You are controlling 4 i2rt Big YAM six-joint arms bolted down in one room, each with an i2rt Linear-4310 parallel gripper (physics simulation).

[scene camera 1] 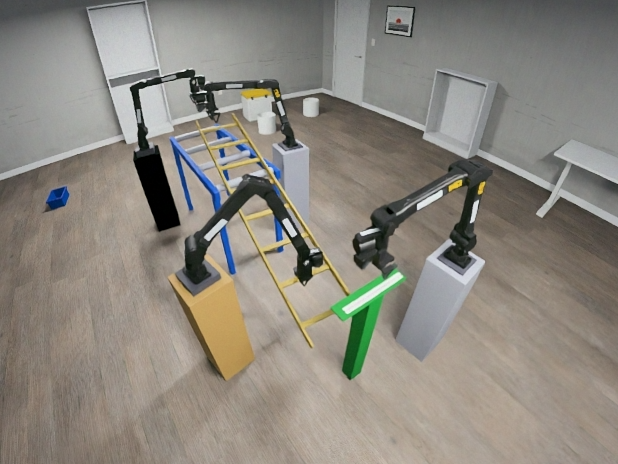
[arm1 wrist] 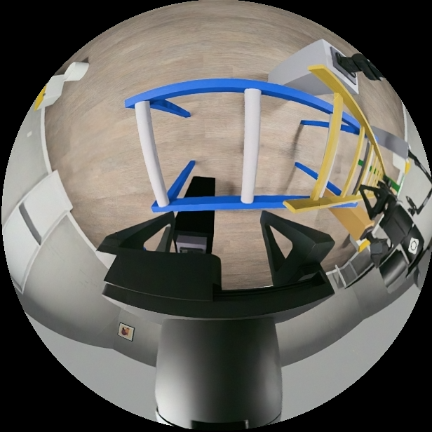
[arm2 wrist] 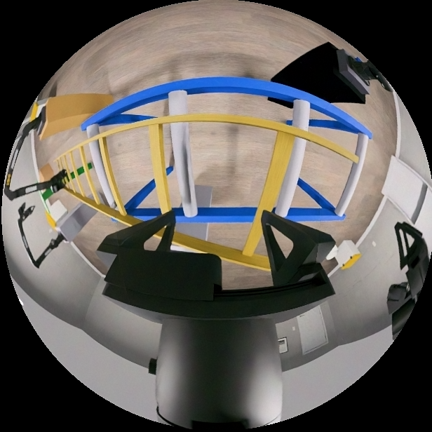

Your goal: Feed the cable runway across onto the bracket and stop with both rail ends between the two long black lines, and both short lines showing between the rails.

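The yellow cable runway (arm1 wrist: 332, 145) (arm2 wrist: 270, 185) (scene camera 1: 318, 318) lies over grey rollers on a blue stand (arm1 wrist: 210, 85) (arm2 wrist: 215, 84) (scene camera 1: 197, 169). In the scene view its near end reaches the green bracket (scene camera 1: 361, 335); one rail end shows left of the bracket, the other rail passes out of sight at its top plate. The black lines cannot be made out. Arm1's gripper (arm1 wrist: 218, 215) is open and empty beside the stand. Arm2's gripper (arm2 wrist: 218, 215) is open above the runway's far end, rail and rung below its fingers. The scene view's near-left gripper (scene camera 1: 304, 280) is at the runway, its fingers unclear.
In the scene view, the near-right gripper (scene camera 1: 386, 269) hangs by the bracket's right end. Two arms reach over the stand's far end. Black (scene camera 1: 156, 185), orange (scene camera 1: 215, 320) and grey (scene camera 1: 437, 310) pedestals carry arms. A blue bin (scene camera 1: 57, 198) is at the left.
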